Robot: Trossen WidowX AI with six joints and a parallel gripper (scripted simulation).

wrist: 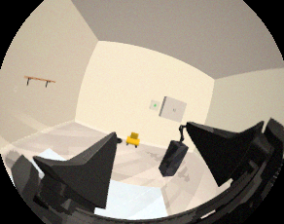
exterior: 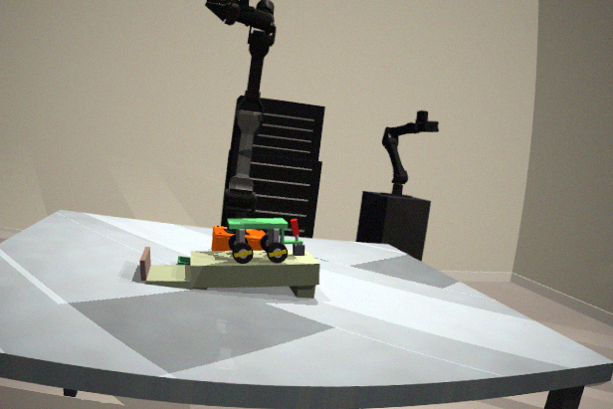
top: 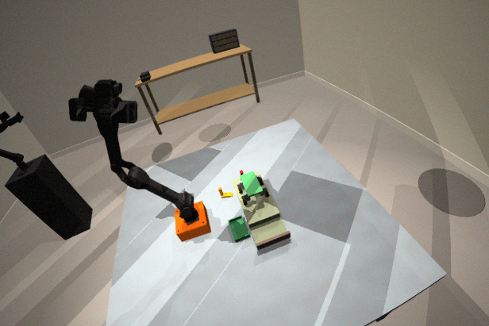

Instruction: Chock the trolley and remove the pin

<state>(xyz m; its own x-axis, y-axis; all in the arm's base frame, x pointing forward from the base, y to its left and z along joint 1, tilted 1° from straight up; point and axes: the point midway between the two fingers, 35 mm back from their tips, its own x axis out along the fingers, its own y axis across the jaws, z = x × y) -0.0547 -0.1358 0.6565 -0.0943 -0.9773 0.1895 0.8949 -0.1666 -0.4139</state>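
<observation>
The yellow chock is 710 mm below my gripper tip, 280 mm ahead of it and 270 mm to the left of it. The rest, counted from my gripper tip: green-topped trolley (620 mm below, 390 mm ahead, 130 mm to the left); green tray (740 mm below, 250 mm ahead, 40 mm to the left); red-headed stop pin (610 mm below, 380 mm ahead, 230 mm to the left).
</observation>
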